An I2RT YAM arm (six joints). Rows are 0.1 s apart.
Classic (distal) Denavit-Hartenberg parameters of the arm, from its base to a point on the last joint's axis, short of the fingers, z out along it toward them. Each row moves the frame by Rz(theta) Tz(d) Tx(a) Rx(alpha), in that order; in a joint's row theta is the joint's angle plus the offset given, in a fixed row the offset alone. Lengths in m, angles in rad.
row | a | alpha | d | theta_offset
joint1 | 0.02 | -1.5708 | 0.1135 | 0
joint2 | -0.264 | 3.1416 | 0 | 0
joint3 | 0.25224 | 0 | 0 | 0.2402
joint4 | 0.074 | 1.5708 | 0 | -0.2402
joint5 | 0 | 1.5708 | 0 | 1.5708
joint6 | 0 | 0 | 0.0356 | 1.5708
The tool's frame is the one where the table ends.
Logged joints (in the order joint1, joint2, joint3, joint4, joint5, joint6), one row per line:
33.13, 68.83, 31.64, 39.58, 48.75, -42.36
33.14, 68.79, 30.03, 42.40, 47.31, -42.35
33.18, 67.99, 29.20, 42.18, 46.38, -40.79
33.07, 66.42, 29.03, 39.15, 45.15, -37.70
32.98, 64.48, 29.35, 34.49, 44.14, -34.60
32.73, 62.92, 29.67, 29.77, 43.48, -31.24
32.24, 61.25, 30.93, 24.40, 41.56, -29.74
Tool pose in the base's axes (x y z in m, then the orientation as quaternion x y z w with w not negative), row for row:
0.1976, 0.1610, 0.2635, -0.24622, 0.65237, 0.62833, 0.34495
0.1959, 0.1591, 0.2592, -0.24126, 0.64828, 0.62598, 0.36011
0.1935, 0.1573, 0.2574, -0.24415, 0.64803, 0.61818, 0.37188
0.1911, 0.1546, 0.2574, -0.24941, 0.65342, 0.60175, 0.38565
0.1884, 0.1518, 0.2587, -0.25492, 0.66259, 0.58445, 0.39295
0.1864, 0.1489, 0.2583, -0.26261, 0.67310, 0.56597, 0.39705
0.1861, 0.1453, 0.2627, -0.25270, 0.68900, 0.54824, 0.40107
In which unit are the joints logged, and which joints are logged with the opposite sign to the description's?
The joints are logged in degrees. Opposite sign: joint5, joint6.
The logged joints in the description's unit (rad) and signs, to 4 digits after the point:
0.5782, 1.2013, 0.5522, 0.6908, -0.8508, 0.7393
0.5784, 1.2006, 0.5241, 0.7400, -0.8257, 0.7391
0.5791, 1.1866, 0.5096, 0.7362, -0.8095, 0.7119
0.5772, 1.1592, 0.5067, 0.6833, -0.7880, 0.6580
0.5756, 1.1254, 0.5123, 0.6020, -0.7704, 0.6039
0.5712, 1.0982, 0.5178, 0.5196, -0.7589, 0.5452
0.5627, 1.0690, 0.5398, 0.4259, -0.7254, 0.5191

